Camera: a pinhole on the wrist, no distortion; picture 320 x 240 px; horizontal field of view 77.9 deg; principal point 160.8 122.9 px. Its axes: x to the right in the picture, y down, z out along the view. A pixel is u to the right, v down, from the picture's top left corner.
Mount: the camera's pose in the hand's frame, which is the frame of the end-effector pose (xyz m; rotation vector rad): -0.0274 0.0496 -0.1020 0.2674 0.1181 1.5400
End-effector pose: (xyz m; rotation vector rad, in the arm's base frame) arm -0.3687 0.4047 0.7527 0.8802 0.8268 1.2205
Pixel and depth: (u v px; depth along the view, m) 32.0 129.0 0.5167
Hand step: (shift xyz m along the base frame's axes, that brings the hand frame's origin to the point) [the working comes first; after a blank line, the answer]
In the camera's frame: -0.3362 0.0159 0.5167

0.4825 -0.0122 -0.1452
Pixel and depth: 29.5 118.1 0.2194
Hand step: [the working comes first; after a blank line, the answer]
In the camera's frame: -0.1455 -0.0053 0.2194

0.1381 0.0009 -0.0651
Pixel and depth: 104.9 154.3 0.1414
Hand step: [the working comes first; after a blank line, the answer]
In the camera's frame: -0.0399 0.0224 0.1414

0.0315 -0.0206 0.0134
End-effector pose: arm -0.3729 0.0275 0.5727 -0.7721 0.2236 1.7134
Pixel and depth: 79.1 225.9 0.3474
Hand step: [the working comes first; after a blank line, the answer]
In the camera's frame: -0.1434 0.1808 0.3474

0.0285 0.0789 0.3061
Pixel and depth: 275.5 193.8 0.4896
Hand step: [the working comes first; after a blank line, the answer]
In the camera's frame: 0.2837 0.1754 0.4896

-0.4215 0.0914 0.3063
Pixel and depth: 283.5 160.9 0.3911
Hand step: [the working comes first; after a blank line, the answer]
In the camera's frame: 0.2424 0.0751 0.3911

-0.3525 0.0932 0.1771
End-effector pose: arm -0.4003 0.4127 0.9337 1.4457 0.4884 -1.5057
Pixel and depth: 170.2 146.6 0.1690
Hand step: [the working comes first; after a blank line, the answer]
In the camera's frame: 0.0080 0.0202 0.1690

-0.0027 -0.0714 0.0332
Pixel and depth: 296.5 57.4 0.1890
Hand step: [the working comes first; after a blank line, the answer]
In the camera's frame: 0.1296 -0.0625 0.1890

0.1038 -0.1659 -0.0088
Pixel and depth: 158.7 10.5 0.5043
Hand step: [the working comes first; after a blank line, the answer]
In the camera's frame: -0.0054 -0.2864 0.5043

-0.1160 -0.3840 -0.2768
